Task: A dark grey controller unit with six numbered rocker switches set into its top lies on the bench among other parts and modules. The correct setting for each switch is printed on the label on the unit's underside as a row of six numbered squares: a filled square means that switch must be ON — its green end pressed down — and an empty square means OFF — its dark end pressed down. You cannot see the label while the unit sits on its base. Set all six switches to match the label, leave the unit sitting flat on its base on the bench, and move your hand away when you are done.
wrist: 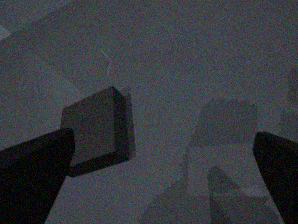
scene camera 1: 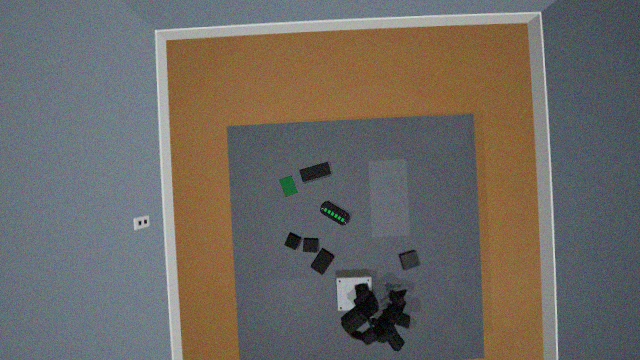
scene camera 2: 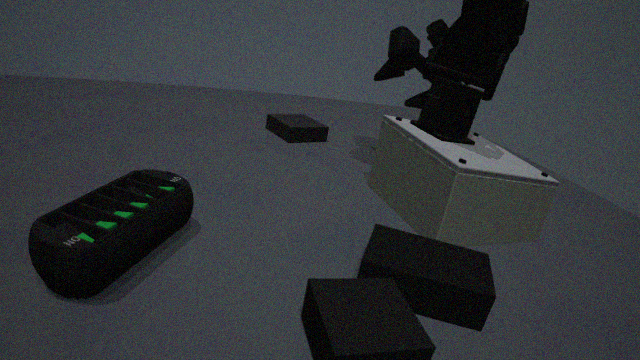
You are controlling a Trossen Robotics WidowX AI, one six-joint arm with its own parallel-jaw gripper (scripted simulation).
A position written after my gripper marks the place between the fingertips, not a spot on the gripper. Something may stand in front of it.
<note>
My gripper (scene camera 2: pixel 390 91) is open and holds nothing.
My gripper shows as well in the wrist view (wrist: pixel 165 140).
</note>
